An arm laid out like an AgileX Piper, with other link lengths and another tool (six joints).
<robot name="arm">
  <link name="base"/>
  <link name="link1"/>
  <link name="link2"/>
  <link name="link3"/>
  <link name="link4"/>
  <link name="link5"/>
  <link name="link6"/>
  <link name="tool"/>
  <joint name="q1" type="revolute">
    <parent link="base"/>
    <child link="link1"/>
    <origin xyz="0 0 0.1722" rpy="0 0 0"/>
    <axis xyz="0 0 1"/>
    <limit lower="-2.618" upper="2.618"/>
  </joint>
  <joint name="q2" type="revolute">
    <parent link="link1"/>
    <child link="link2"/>
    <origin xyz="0 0 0" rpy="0 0 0"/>
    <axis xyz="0 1 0"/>
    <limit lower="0" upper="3.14"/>
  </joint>
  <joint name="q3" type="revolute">
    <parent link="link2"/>
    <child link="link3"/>
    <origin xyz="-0.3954 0 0.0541" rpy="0 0 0"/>
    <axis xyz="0 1 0"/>
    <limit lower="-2.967" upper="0"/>
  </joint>
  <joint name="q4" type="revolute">
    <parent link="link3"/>
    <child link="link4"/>
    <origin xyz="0.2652 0 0.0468" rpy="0 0 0"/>
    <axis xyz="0.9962 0 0.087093"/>
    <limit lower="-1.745" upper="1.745"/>
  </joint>
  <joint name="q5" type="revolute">
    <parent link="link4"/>
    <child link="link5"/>
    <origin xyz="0 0 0" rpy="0 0 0"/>
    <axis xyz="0 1 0"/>
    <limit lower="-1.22" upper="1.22"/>
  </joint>
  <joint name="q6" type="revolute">
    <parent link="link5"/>
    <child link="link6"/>
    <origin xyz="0.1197 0 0.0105" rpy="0 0 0"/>
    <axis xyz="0.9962 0 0.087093"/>
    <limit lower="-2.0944" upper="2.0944"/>
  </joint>
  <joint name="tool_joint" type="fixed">
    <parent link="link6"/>
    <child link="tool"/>
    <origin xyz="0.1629 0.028 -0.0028" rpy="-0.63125 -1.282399 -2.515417"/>
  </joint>
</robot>
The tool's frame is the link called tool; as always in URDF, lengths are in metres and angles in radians.
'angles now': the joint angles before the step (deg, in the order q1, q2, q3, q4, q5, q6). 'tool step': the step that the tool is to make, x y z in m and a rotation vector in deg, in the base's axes. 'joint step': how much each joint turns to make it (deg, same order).
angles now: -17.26, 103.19, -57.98, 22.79, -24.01, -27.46
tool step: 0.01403, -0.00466, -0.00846, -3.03, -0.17, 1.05
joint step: 0.00, 2.74, -0.89, -2.95, -3.11, 0.13
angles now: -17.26, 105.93, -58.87, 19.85, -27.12, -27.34
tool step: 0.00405, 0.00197, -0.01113, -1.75, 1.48, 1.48
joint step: 0.00, 1.20, -0.08, -2.08, -0.33, -0.54
